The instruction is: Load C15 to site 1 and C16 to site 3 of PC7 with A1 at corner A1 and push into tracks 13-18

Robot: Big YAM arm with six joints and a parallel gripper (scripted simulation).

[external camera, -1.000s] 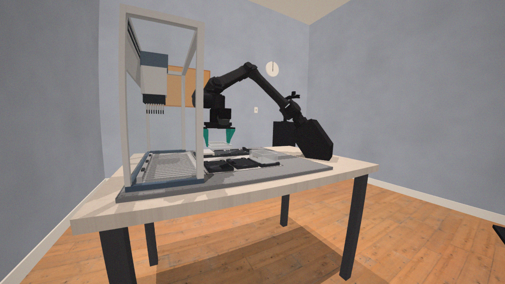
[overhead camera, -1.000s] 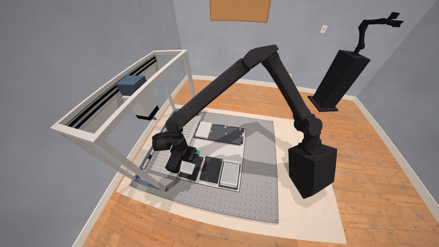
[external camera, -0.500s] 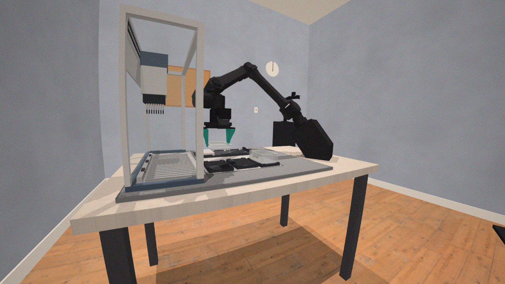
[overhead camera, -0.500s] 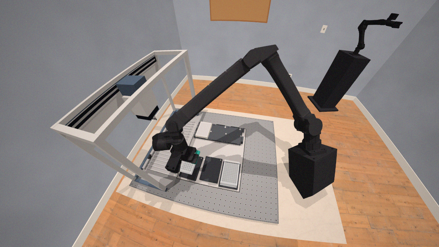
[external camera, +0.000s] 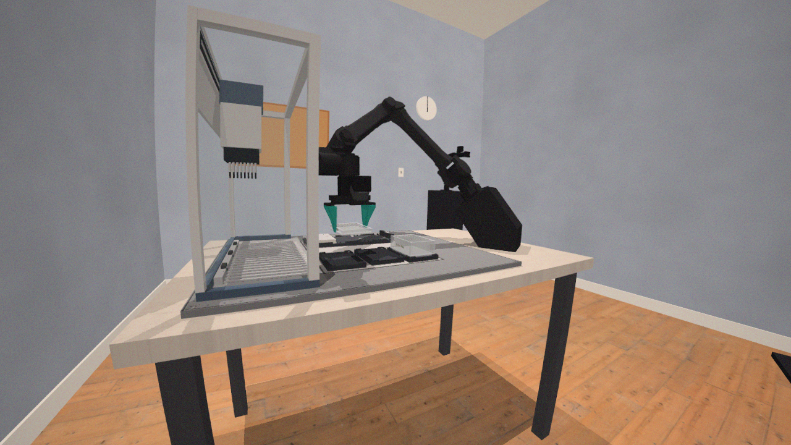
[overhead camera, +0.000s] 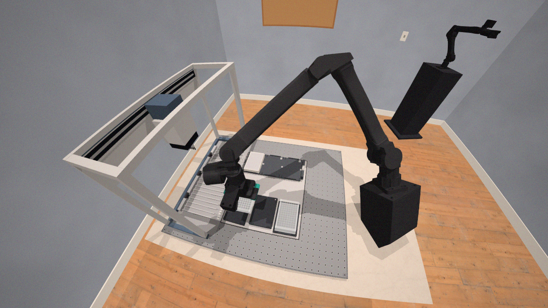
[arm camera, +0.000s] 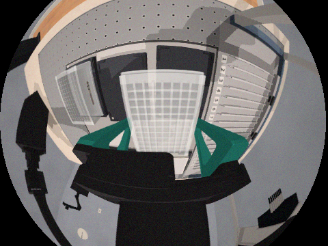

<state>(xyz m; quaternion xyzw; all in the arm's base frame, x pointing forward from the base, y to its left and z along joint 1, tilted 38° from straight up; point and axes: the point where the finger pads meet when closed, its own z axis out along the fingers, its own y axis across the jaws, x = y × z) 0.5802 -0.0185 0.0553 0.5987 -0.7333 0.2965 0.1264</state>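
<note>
My hand is 40 mm short of the nest S3, 20 mm to the right of it and 80 mm above it. Also, from my hand: dark plate carrier PC7: 130 mm behind, 210 mm to the right, 70 mm below; then nest S2: 70 mm behind, 40 mm to the left, 80 mm below; then 96-well plate C15: right at my hand.
</note>
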